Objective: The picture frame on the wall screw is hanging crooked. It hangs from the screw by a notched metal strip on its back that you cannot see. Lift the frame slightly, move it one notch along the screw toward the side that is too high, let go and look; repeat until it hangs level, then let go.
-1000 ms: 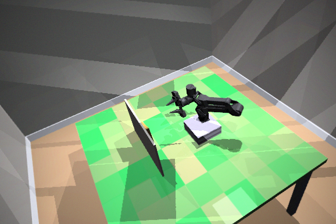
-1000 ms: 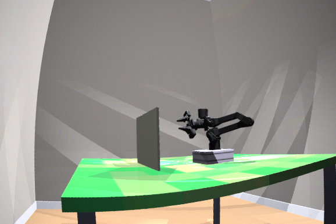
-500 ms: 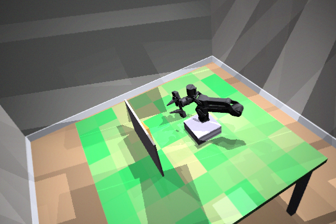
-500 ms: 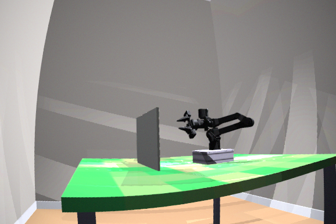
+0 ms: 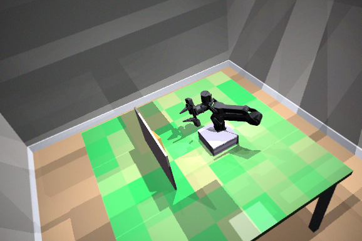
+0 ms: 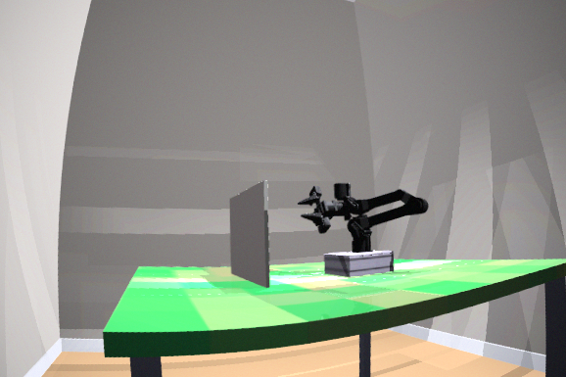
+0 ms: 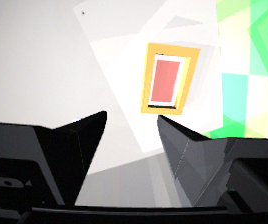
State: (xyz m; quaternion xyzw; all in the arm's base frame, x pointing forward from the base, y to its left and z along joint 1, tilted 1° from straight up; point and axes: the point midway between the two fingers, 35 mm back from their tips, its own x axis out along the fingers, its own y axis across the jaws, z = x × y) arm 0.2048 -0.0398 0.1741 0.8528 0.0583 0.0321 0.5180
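The picture frame is 19 cm ahead of my gripper tip, 9 cm below it and 6 cm to the left of it. Also, from my gripper tip: wall panel 21 cm ahead, 10 cm below, 6 cm to the left.
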